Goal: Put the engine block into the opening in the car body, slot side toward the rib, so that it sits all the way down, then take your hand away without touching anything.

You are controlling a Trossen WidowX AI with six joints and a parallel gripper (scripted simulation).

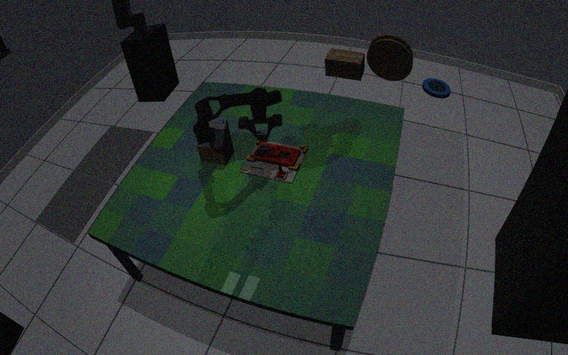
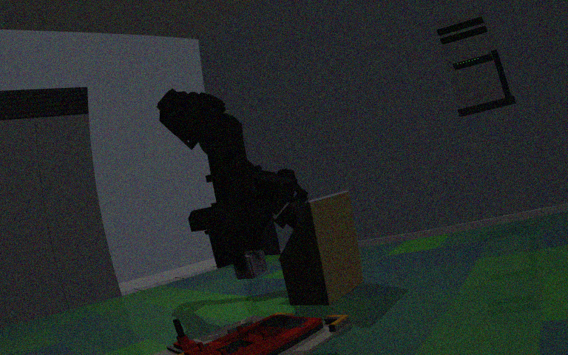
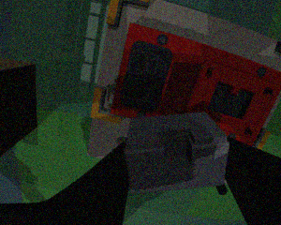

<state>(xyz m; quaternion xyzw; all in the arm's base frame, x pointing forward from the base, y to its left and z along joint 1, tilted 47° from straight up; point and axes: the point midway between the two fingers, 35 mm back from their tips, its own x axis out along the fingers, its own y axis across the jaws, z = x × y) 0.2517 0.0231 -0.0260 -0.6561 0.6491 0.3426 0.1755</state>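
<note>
The pale plate lies 120 mm below my gripper tip and 50 mm ahead of it. Also, from my gripper tip: engine block (10 mm above).
</note>
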